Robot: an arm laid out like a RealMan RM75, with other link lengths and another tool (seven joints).
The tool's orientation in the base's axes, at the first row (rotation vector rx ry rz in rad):
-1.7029, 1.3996, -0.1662
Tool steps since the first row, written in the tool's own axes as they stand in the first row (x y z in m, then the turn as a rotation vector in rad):
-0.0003, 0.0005, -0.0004, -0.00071, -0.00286, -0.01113
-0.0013, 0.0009, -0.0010, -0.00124, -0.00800, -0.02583
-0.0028, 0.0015, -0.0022, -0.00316, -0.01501, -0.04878
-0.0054, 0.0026, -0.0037, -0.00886, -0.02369, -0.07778
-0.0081, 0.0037, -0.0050, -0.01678, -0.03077, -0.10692
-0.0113, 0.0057, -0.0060, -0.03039, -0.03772, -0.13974
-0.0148, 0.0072, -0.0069, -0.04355, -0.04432, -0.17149
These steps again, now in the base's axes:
-0.0007, 0.0001, 0.0000, -0.00488, -0.00556, 0.00882
-0.0017, 0.0006, 0.0005, -0.01020, -0.01331, 0.02125
-0.0034, 0.0012, 0.0014, -0.01961, -0.02444, 0.04041
-0.0060, 0.0026, 0.0026, -0.03279, -0.03575, 0.06585
-0.0085, 0.0042, 0.0037, -0.04797, -0.04520, 0.09119
-0.0117, 0.0065, 0.0043, -0.06746, -0.05187, 0.12096
-0.0145, 0.0090, 0.0052, -0.08640, -0.05832, 0.14968

